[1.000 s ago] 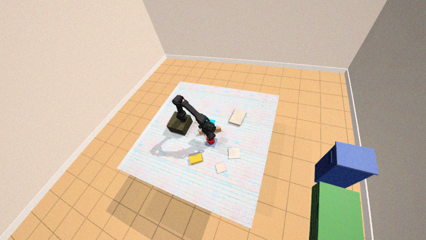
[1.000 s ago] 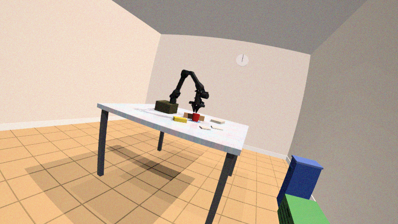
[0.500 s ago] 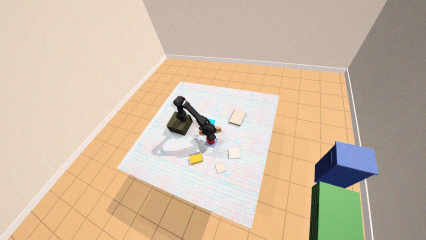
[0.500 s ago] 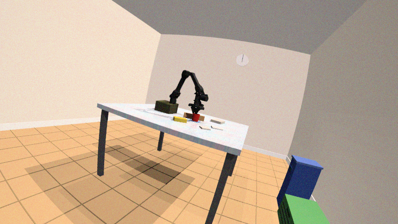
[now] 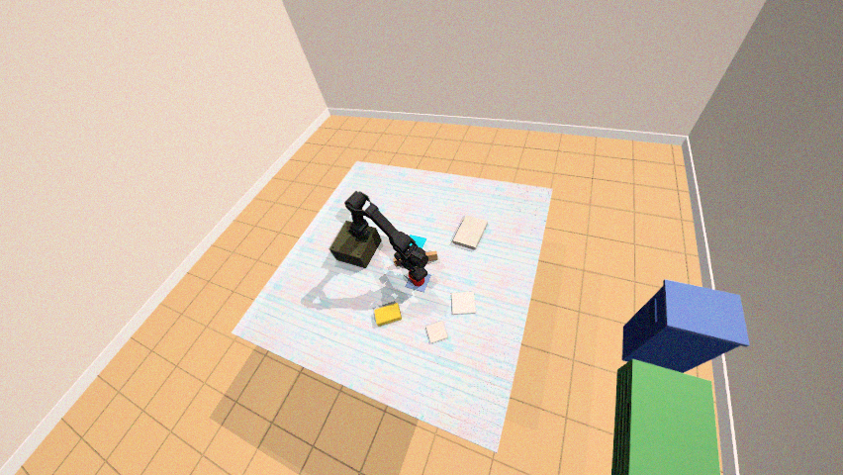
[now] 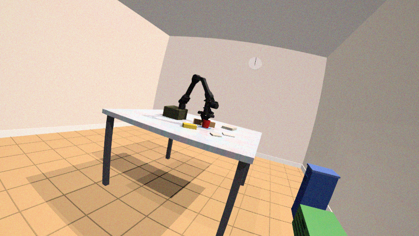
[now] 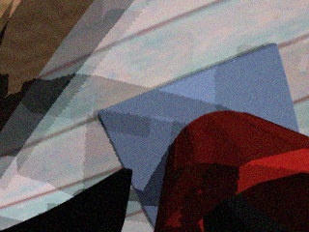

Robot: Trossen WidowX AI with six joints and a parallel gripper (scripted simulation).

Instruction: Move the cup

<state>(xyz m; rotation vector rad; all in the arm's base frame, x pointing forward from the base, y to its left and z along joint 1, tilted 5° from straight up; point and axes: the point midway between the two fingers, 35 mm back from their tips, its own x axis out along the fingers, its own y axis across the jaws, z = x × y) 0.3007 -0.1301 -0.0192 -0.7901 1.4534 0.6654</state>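
Right now the light blue pad is 20 mm ahead of my gripper tip, 20 mm to the right of it and 40 mm below it. The rest, counted from my gripper tip: cyan pad 60 mm behind, 190 mm to the left, 40 mm below; brown bar 20 mm behind, 90 mm to the left, 20 mm below; red cup 20 mm ahead, 20 mm to the right.
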